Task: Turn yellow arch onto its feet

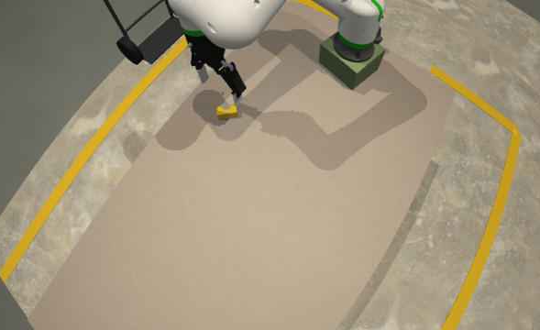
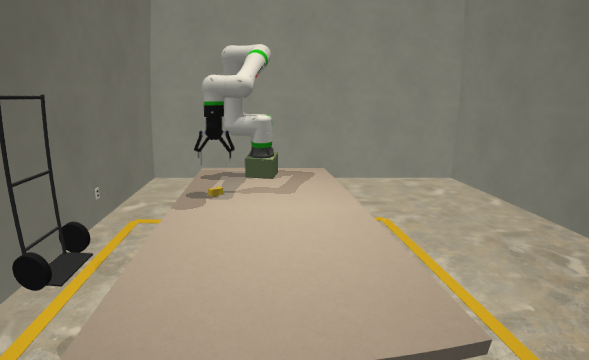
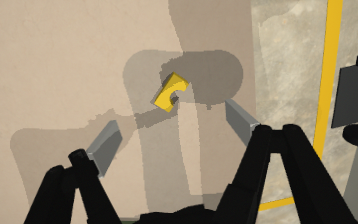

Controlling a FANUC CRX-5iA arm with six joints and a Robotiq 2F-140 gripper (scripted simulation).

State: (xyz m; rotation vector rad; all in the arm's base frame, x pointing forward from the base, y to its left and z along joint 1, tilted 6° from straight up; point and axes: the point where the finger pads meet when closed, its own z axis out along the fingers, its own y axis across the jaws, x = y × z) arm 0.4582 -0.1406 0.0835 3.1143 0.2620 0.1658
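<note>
My gripper is now 140 mm above the yellow arch.
</note>
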